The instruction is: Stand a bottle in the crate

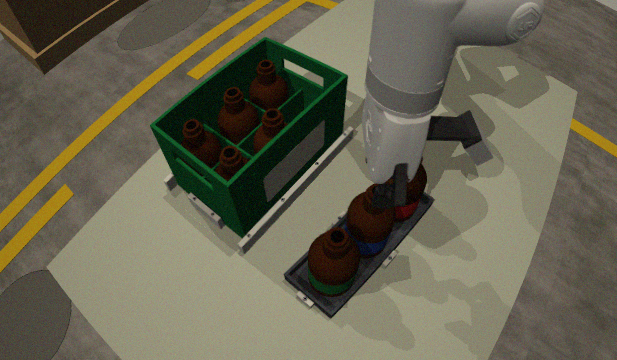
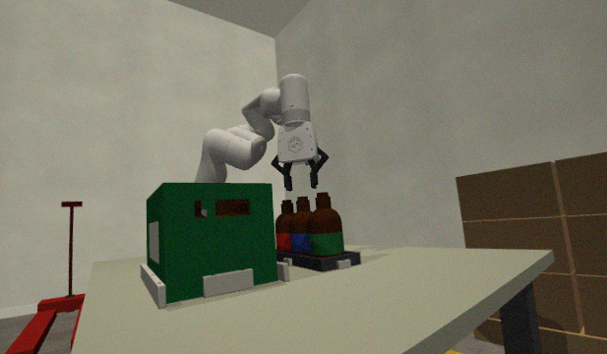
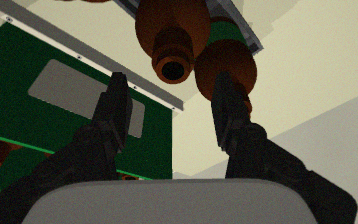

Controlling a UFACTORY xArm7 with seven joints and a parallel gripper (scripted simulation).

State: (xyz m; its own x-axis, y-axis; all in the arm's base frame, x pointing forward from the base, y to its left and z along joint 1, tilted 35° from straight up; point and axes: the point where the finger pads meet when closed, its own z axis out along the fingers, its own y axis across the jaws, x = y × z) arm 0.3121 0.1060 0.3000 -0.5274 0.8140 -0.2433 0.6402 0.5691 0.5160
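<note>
Right now the dark tray is 180 mm below my hand. Round my hand: green crate (240 mm to the right, 110 mm below, 10 mm behind).
</note>
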